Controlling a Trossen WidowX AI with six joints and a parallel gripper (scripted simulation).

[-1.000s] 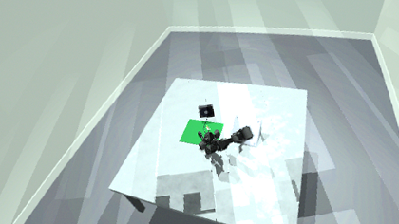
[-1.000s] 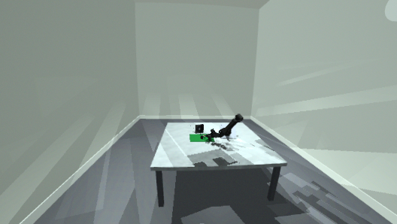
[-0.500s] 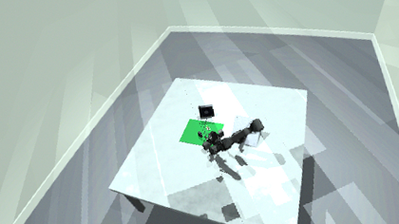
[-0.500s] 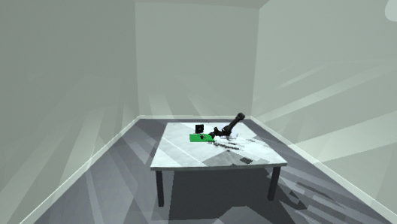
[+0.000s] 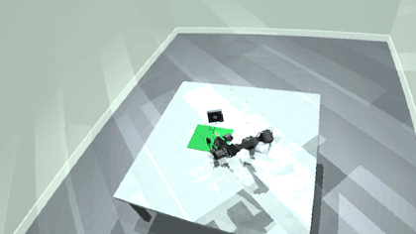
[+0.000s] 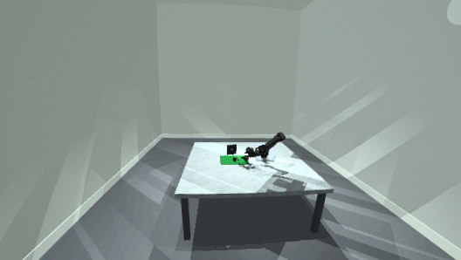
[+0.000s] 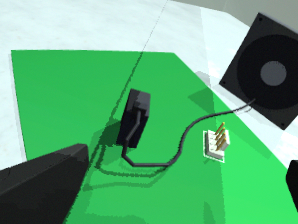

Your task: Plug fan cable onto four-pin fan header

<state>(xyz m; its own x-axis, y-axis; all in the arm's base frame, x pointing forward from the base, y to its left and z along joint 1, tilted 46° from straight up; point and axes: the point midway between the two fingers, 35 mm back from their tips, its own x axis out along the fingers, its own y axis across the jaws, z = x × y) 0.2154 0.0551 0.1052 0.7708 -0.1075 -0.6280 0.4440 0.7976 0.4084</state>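
My gripper tip is now 9 cm short of the black fan plug, 2 cm to the left of it and 6 cm above it. The rest, counted from my gripper tip: green board (9 cm ahead, 6 cm to the right, 10 cm below); then white four-pin header (6 cm ahead, 11 cm to the right, 8 cm below); then black fan (12 cm ahead, 23 cm to the right, 2 cm below).
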